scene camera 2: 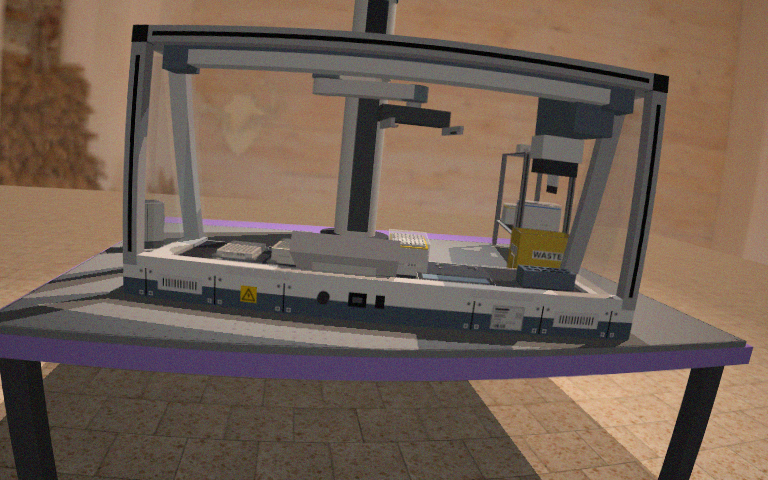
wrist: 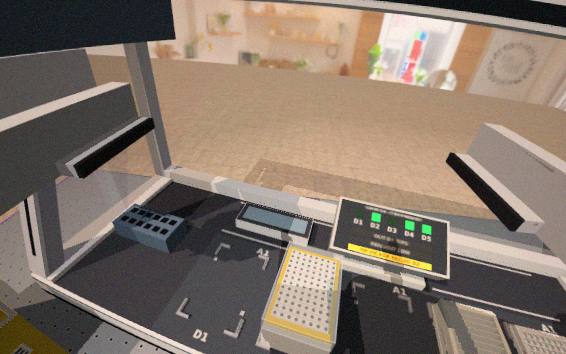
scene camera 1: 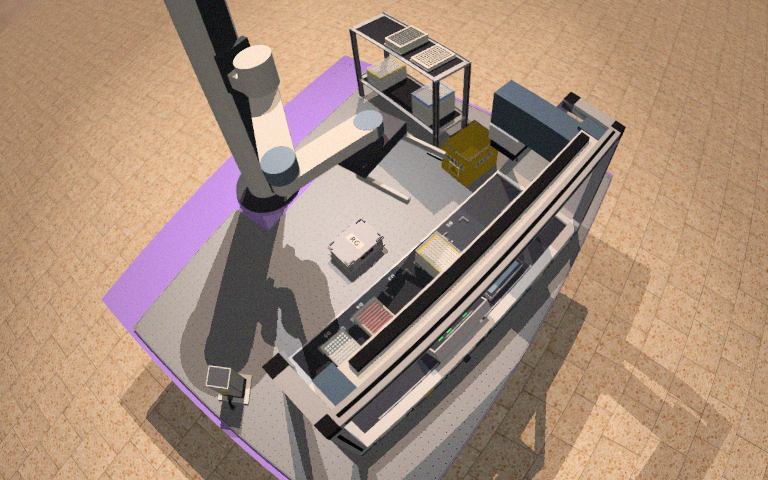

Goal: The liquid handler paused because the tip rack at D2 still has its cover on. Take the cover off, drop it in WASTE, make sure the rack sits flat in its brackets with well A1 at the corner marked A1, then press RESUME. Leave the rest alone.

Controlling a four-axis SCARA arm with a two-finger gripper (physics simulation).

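Places are measured from the arm's base along level axes (x ahead, y left, z up), in centimetres.
Pixels of known places: gripper, fingertip midpoint: (scene camera 2: 428, 125) (wrist: 301, 121) (scene camera 1: 427, 177); arm's base at its link origin: (scene camera 1: 268, 184).
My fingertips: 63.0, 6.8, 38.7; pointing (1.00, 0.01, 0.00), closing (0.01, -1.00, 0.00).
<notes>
For each thing: its top centre in the pictures, then the offset to it from my fingertips, as dx, dy, dz. "pt": a spot on its surface instead.
- tip rack at its top centre: (wrist: 308, 281) (scene camera 1: 442, 254) +7.5, -3.9, -24.6
- yellow WASTE box at its top centre: (scene camera 2: 544, 232) (scene camera 1: 471, 139) -6.6, +37.4, -23.9
- box marked RG at its top centre: (scene camera 1: 354, 240) -18.9, -10.7, -31.9
- red-striped reservoir at its top centre: (wrist: 482, 349) (scene camera 2: 295, 244) (scene camera 1: 378, 320) +3.1, -28.3, -29.1
- plate at its top centre: (scene camera 2: 242, 246) (scene camera 1: 346, 352) +0.9, -40.5, -30.8
- frame's front beam at a spot on its surface: (scene camera 2: 396, 48) pt +29.4, -14.4, +10.4
- shelf at a spot on its surface: (scene camera 1: 436, 113) pt -18.7, +35.0, -16.3
The tip rack (scene camera 1: 438, 253) (scene camera 2: 412, 263) (wrist: 305, 320), white with a yellow rim, stands at D2. A clear cover (scene camera 2: 408, 236) (wrist: 306, 290) is over its top. One bracket corner shows by its base in the wrist view; I cannot tell if the rack sits flat, and its A1 corner is not readable. My gripper (scene camera 1: 426, 177) (scene camera 2: 420, 126) (wrist: 301, 121) is wide open and empty, high above the bench between the rack and the yellow WASTE box (scene camera 1: 470, 161) (scene camera 2: 539, 249) (wrist: 30, 332). The status panel (scene camera 1: 459, 325) (wrist: 390, 237) lights D2, D4 and D5 green. No RESUME label is readable.
A box marked RG (scene camera 1: 356, 243) stands behind the deck. A red-striped reservoir (scene camera 1: 373, 316) is at D4 and a plate (scene camera 1: 340, 346) at D5. A blue block (scene camera 2: 544, 277) (wrist: 150, 227) stands beyond D1. The frame's front beam (scene camera 2: 396, 48) crosses above the deck. A shelf (scene camera 1: 436, 113) stands behind WASTE.
</notes>
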